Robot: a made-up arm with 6 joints.
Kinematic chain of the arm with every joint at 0, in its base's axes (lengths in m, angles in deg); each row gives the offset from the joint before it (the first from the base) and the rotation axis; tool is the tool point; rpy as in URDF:
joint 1: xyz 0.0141 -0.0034 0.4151 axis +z
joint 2: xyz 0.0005 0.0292 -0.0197 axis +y
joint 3: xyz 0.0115 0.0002 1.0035 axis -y
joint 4: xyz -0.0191 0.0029 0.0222 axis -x
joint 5: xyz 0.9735 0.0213 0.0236 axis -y
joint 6: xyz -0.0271 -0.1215 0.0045 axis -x
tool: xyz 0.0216 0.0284 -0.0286 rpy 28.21 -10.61 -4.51
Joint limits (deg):
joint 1: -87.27..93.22
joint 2: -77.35..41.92
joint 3: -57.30..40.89
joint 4: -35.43..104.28
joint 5: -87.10..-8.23
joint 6: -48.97..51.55
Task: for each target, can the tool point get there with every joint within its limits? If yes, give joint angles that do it. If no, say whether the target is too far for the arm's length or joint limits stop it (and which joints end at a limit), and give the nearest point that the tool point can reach.
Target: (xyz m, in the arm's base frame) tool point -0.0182 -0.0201 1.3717
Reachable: yes | joints 67.50 -59.23 -36.00 63.21 -64.11 -18.27
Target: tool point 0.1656 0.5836 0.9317
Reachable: yes | joints 77.64 -13.13 -46.30 41.98 -41.50 11.78
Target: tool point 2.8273 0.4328 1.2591
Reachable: no: too far | nearest point 1.6385 0.2485 1.1899 | short by 1.205 m
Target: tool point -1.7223 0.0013 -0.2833
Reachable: no: joint limits stop it (at a limit: joint 2, joint 3, joint 5, joint 6) | nearest point -1.5121 0.0007 1.3739 | short by 1.670 m
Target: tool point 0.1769 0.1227 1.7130
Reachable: yes | joints 46.69 -36.32 -9.70 50.49 -34.66 41.32
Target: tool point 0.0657 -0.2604 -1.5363
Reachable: no: joint limits stop it (at a limit: joint 2, joint 3, joint 5, joint 6) | nearest point 0.1203 -0.5322 0.1835 | short by 1.742 m
